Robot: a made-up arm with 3 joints.
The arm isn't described. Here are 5 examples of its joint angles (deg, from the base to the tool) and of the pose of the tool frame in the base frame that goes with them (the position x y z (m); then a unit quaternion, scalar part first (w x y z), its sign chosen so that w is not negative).
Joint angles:
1: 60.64 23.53 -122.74
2: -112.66 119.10 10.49
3: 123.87 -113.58 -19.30
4: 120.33 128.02 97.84
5: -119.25 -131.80 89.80
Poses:
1: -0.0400 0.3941 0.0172 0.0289 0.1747 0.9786 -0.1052
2: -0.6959 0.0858 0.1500 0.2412 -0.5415 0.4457 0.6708
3: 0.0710 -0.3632 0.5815 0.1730 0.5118 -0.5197 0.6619
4: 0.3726 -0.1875 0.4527 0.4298 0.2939 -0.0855 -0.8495
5: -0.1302 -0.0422 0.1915 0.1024 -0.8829 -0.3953 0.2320
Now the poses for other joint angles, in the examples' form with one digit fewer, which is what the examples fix.
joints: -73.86 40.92 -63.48
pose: -0.093 0.505 0.064 0.933 -0.127 0.085 0.326
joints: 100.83 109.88 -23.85
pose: 0.605 0.287 0.586 0.267 -0.641 -0.509 -0.509
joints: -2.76 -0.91 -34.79
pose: 0.232 0.244 0.249 0.961 0.008 -0.276 -0.003
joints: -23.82 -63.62 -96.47
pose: -0.030 -0.296 0.287 0.685 0.262 -0.503 -0.457
